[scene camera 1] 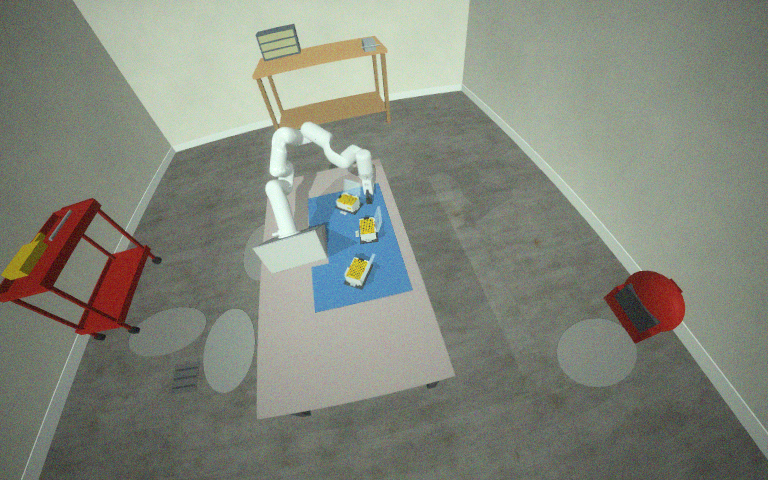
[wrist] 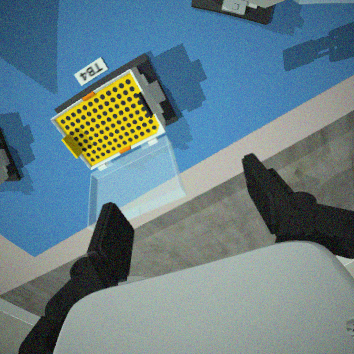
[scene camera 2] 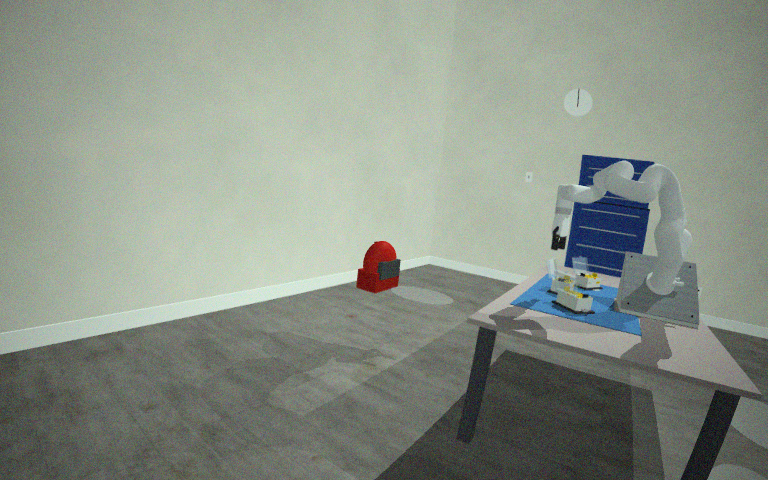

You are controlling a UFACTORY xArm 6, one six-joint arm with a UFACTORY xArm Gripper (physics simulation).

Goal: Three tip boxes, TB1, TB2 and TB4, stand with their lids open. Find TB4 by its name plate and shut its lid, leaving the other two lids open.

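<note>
TB4, a white box with a yellow perforated top, is the middle box, beside its name plate. Its clear lid stands open toward the near mat edge in the wrist view. TB2 is behind it in scene camera 1, lid open. TB1 is in front, lid open. Their plates are unreadable now. My gripper is open and empty, high above the mat's edge; one finger overlaps TB4's lid corner in the wrist view.
The boxes stand on a blue mat on a pale table. A large pale slanted panel stands by the arm's base, beside the mat. A wooden bench stands behind the table.
</note>
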